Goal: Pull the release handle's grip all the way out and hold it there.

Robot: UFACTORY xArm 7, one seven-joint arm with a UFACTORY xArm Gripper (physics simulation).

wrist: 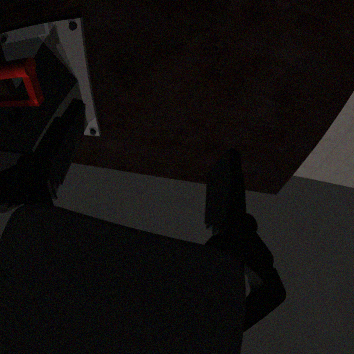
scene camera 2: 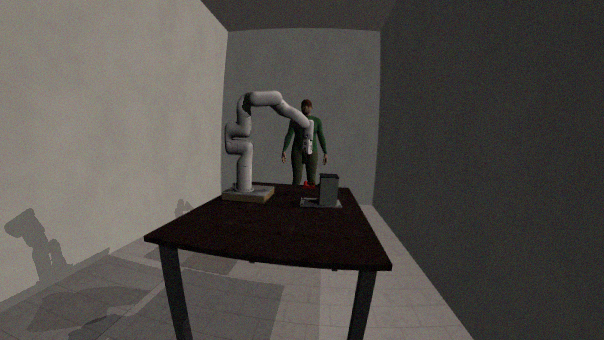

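The release handle's red grip (scene camera 2: pixel 309 184) (wrist: pixel 33 82) shows beside the upright grey housing (scene camera 2: pixel 328 191) in the scene view. In the wrist view it is a red rectangular loop at the left edge, partly cut off. The housing stands on a light base plate (scene camera 2: pixel 306 204) (wrist: pixel 83 62) with dark screws at its corners. My gripper (scene camera 2: pixel 306 157) (wrist: pixel 152 138) is open and empty, high above the table and apart from the grip. In the wrist view the grip lies up and left of the left finger. The fingers are hard to make out in the scene view.
The dark table (scene camera 2: pixel 280 227) (wrist: pixel 200 75) carries the handle assembly near its far right part. The arm's base block (scene camera 2: pixel 248 195) stands at the table's left side. A person in green (scene camera 2: pixel 321 131) stands behind the table's far edge. Walls rise on both sides.
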